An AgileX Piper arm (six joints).
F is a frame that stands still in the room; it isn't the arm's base.
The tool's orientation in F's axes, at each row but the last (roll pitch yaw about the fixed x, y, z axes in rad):
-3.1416 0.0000 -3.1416
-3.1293 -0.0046 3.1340
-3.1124 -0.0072 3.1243
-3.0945 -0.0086 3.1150
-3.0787 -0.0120 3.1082
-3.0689 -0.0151 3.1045
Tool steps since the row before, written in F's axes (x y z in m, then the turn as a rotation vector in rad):
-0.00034 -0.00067 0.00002 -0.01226 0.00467 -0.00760
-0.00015 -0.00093 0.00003 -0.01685 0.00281 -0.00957
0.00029 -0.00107 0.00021 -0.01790 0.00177 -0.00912
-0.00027 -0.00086 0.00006 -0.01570 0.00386 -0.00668
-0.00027 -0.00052 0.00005 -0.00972 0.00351 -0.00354
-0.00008 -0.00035 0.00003 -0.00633 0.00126 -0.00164
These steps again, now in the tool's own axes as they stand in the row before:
0.00034 -0.00067 -0.00002 0.01226 0.00467 0.00760
0.00014 -0.00093 -0.00002 0.01683 0.00280 0.00961
-0.00031 -0.00107 -0.00018 0.01786 0.00173 0.00920
0.00025 -0.00087 -0.00002 0.01574 0.00376 0.00665
0.00025 -0.00053 -0.00001 0.00979 0.00341 0.00345
0.00007 -0.00035 0.00000 0.00635 0.00115 0.00166

